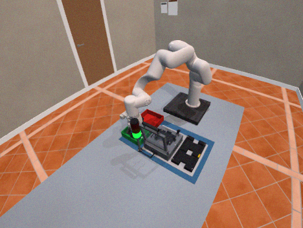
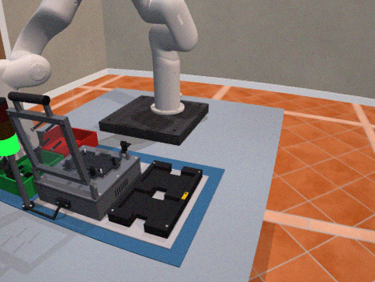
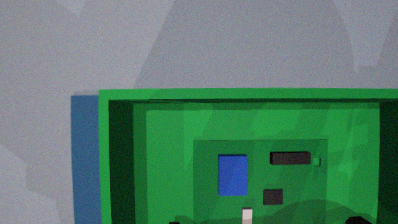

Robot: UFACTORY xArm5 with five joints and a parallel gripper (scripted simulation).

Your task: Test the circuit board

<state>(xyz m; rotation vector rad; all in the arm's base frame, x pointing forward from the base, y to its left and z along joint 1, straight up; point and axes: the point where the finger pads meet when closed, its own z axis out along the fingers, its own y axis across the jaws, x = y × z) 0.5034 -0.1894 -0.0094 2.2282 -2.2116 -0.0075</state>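
My gripper is now 1 cm above the green bin. Also, from my hand: red bin: 15 cm behind, 1 cm below; green circuit board: 2 cm below; clear lid: 7 cm ahead, 20 cm to the left, 16 cm above.
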